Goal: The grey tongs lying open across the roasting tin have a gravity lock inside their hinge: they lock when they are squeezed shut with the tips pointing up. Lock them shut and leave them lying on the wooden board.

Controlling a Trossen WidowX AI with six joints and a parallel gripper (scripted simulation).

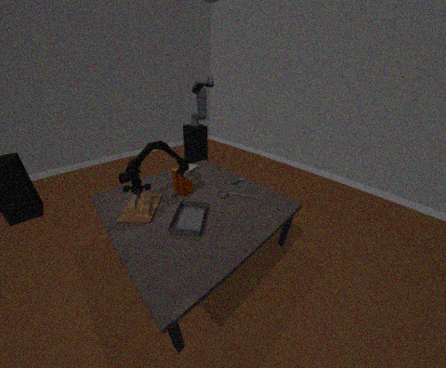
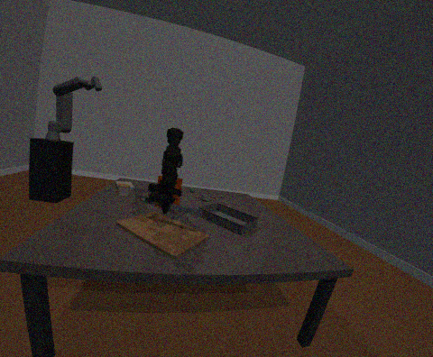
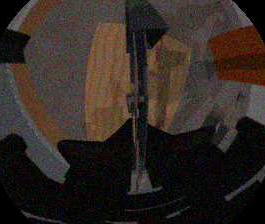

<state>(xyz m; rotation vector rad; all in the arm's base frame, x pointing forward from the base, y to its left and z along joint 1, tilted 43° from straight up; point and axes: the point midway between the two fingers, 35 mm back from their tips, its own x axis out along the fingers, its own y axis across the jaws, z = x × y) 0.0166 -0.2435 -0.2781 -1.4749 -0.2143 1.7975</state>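
My gripper tip is 8 cm above the wooden board and 1 cm to the right of it. Also, from my gripper tip: pale object 50 cm to the left, 30 cm behind, 6 cm below; then roasting tin 36 cm ahead, 20 cm to the left, 6 cm below.
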